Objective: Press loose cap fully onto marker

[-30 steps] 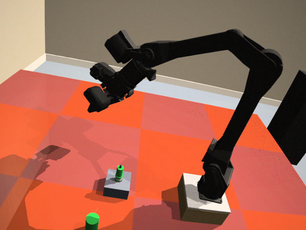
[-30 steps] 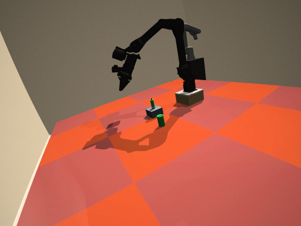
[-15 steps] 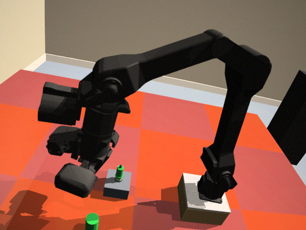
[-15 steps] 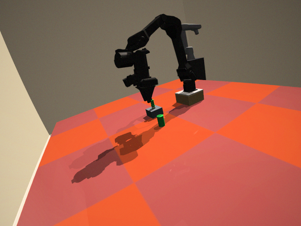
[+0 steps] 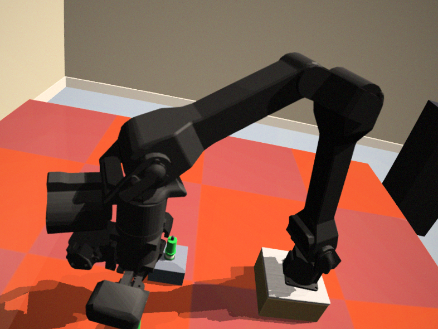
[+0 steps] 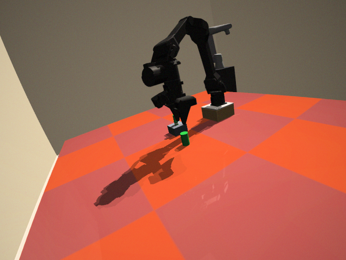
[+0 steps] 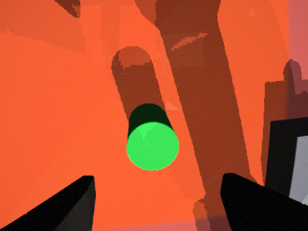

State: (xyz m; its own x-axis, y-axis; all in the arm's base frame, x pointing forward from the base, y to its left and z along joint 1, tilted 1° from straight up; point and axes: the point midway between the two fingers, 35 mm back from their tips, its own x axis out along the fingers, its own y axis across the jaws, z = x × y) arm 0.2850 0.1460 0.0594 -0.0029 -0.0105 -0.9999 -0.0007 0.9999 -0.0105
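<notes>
Right now the green cap is 70 mm below my gripper tip. Round my gripper tip: holder block: 140 mm to the right, 70 mm below, 30 mm behind.
</notes>
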